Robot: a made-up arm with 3 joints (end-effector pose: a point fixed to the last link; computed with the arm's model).
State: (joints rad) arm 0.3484 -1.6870 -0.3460
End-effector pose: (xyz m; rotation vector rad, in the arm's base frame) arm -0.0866 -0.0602 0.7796 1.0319 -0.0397 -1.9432
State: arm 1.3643 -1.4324 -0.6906
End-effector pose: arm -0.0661 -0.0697 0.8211 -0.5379 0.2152 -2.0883
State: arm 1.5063 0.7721 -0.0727
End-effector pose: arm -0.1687 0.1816 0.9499 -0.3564 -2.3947 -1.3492
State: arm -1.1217 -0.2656 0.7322
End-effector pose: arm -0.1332 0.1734 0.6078 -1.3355 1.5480 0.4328
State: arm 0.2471 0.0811 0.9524
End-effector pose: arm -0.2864 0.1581 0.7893 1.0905 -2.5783 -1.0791
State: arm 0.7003 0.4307 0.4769
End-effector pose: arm -0.2532 0.1728 0.8710 0.4003 -2.5265 -1.4826
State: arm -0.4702 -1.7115 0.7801
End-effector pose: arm -0.1364 -0.0524 0.7101 2.6659 -0.9018 -0.4061
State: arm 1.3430 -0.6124 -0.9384
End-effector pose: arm -0.1204 -0.0492 0.9283 -0.8943 -0.6299 -2.5003
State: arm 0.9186 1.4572 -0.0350
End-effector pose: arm -0.1752 0.2407 0.8114 0.4081 2.4677 0.7856
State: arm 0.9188 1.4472 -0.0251
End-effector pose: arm -0.1758 0.2405 0.8122 0.4072 2.4801 0.7932
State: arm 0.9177 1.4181 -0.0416
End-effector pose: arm -0.1792 0.2393 0.8165 0.3914 2.4694 0.8350
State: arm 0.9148 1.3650 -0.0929
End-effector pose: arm -0.1859 0.2362 0.8251 0.3586 2.4254 0.9198
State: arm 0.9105 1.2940 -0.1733
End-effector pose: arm -0.1952 0.2306 0.8366 0.3172 2.3490 1.0363
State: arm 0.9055 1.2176 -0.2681
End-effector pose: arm -0.2053 0.2228 0.8486 0.2788 2.2510 1.1613
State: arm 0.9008 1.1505 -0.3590
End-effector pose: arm -0.2141 0.2144 0.8585 0.2513 2.1509 1.2699
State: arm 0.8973 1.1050 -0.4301
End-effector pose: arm -0.2203 0.2077 0.8649 0.2359 2.0695 1.3435
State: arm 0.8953 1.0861 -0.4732
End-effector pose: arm -0.2235 0.2043 0.8676 0.2297 2.0195 1.3766
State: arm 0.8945 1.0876 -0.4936
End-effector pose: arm -0.2243 0.2037 0.8677 0.2286 1.9963 1.3796
